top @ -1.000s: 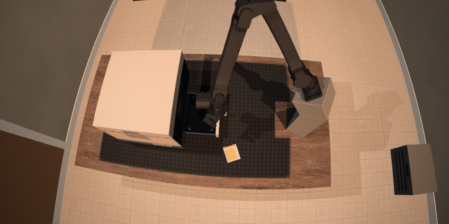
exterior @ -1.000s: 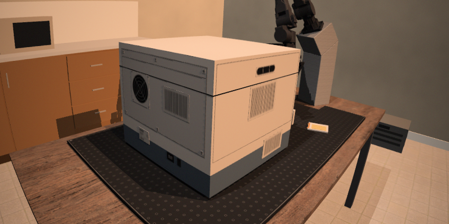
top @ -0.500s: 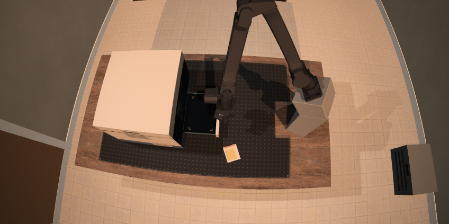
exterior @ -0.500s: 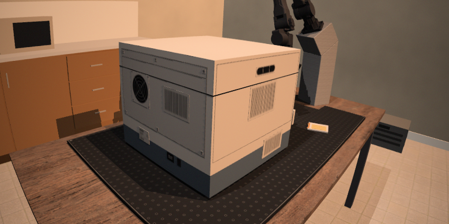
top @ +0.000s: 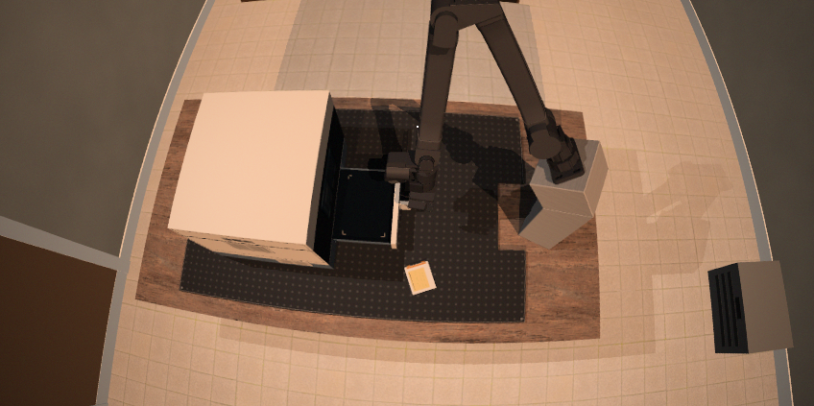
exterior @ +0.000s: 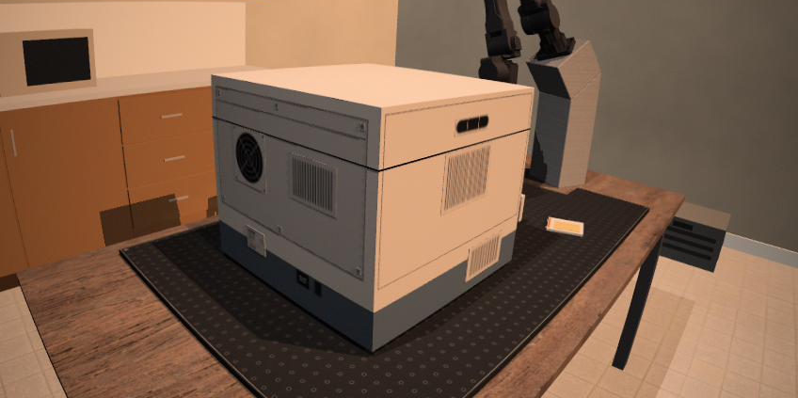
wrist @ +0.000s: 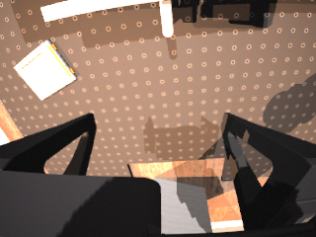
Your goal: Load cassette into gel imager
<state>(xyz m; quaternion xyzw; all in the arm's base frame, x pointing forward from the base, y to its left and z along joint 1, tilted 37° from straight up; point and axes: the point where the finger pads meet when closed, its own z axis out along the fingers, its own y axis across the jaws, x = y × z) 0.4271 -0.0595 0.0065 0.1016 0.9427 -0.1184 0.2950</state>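
The finished cassette is 40 mm ahead of my hand, 210 mm to the left of it and 200 mm below it.
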